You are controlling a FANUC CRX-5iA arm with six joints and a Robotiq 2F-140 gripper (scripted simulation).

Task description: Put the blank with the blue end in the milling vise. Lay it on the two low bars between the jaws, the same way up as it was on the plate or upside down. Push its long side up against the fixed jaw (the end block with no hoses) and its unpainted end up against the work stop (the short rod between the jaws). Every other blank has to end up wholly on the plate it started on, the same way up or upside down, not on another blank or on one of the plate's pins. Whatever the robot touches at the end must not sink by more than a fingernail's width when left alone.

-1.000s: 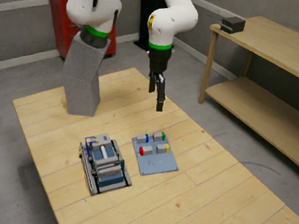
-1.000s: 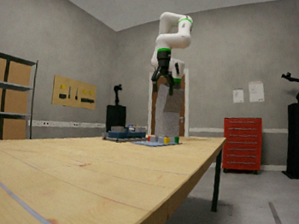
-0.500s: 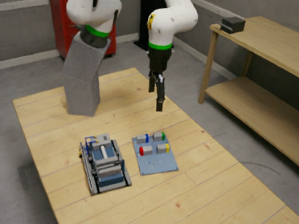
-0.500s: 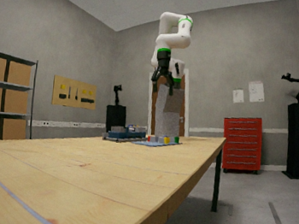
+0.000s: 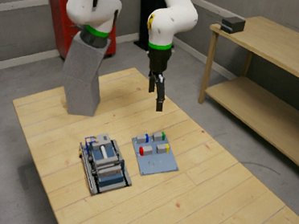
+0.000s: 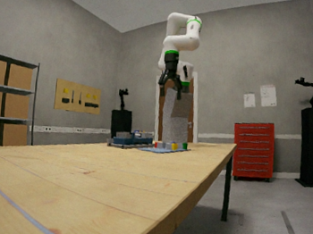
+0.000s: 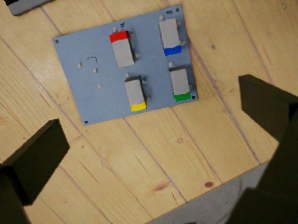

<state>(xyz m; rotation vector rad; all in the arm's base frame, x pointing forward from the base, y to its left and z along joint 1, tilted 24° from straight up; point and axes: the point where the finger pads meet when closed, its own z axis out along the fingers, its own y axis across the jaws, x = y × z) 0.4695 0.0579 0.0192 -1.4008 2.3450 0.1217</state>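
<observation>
Now: the green-ended blank 290 mm below my hand, 70 mm to the left of it and 20 mm behind it. From my hand the other things lie so: blue-grey plate 320 mm below, 50 mm ahead, 10 mm to the right; then red-ended blank 290 mm below, 50 mm to the right, 20 mm ahead; then yellow-ended blank 290 mm below, 60 mm ahead, 30 mm to the left.
</observation>
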